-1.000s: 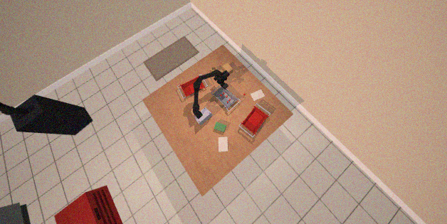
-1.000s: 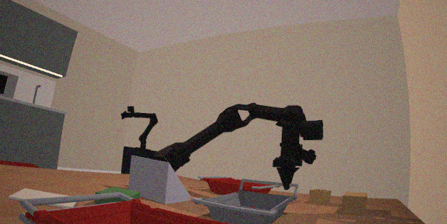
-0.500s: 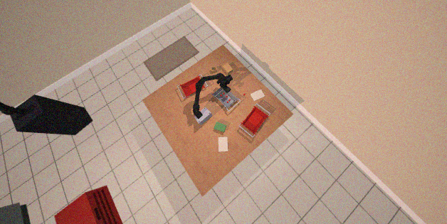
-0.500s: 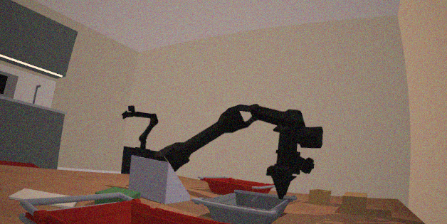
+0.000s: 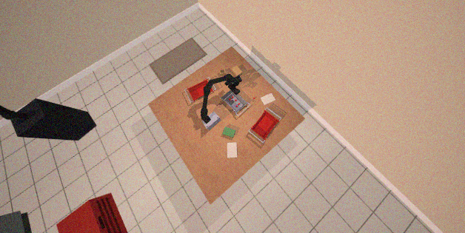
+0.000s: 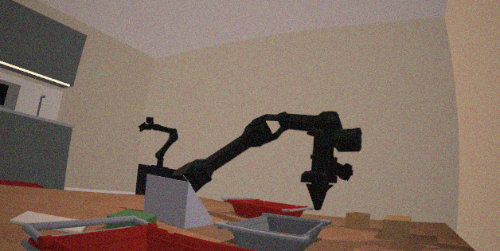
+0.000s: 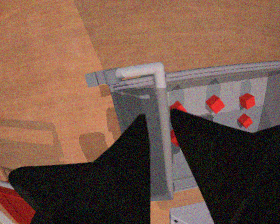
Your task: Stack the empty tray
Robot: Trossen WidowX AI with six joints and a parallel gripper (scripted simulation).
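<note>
Right now my gripper tip is 30 cm to the right of the red tray, 24 cm past it and 4 cm above it. Also, from my gripper tip: green block (36 cm behind, 29 cm to the right, 7 cm below).
</note>
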